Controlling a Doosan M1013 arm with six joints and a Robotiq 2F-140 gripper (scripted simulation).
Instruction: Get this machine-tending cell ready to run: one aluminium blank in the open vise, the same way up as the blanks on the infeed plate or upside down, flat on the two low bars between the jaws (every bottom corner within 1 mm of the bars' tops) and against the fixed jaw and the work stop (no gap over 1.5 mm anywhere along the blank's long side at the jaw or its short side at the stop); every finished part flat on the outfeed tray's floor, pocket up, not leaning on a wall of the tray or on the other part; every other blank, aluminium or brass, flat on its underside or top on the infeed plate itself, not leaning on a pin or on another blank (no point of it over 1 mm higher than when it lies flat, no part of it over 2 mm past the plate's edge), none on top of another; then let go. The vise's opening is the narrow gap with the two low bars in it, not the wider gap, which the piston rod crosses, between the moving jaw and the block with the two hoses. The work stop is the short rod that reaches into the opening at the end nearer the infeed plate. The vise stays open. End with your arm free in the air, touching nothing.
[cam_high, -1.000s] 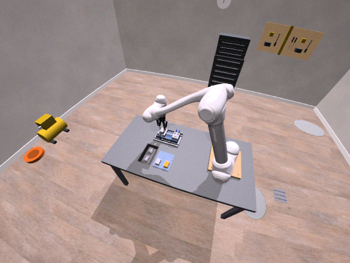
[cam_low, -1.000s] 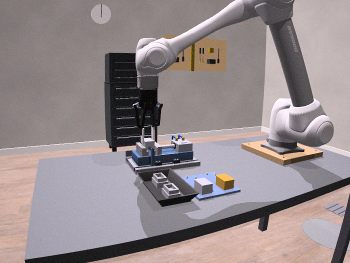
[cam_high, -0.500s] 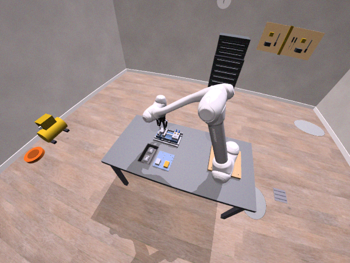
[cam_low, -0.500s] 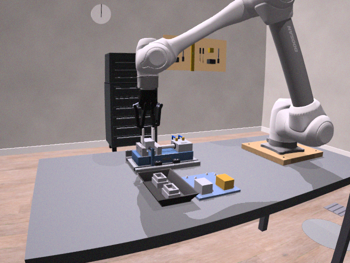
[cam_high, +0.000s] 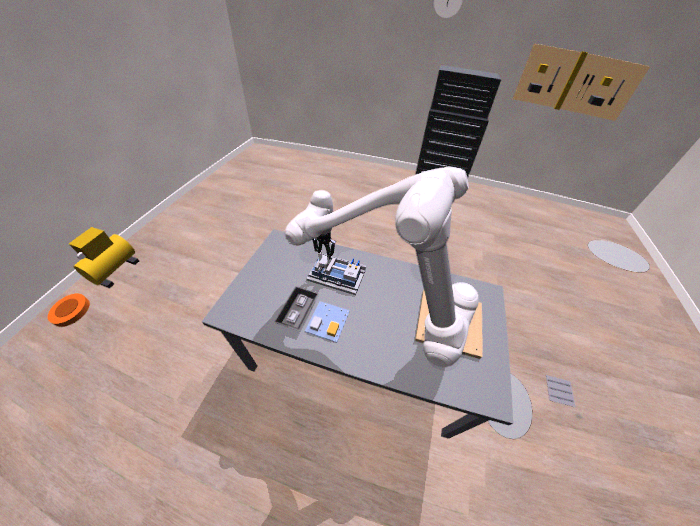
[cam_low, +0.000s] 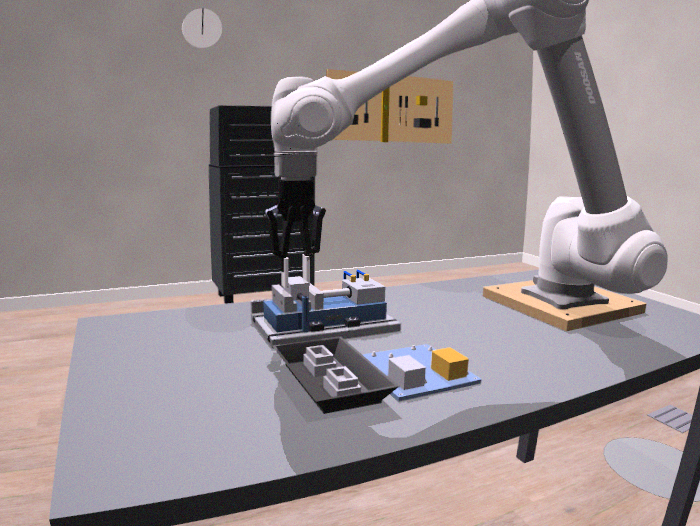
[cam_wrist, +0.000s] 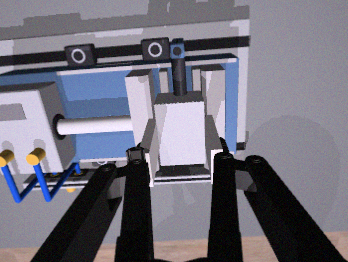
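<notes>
Now: the dark work stop rod 5 cm to the left of my hand and 5 cm below it. From my hand the other things lie so: piston rod (9 cm behind, 6 cm below, 1 cm to the right); fixed jaw (6 cm below, 3 cm ahead); moving jaw (6 cm below, 4 cm behind).
</notes>
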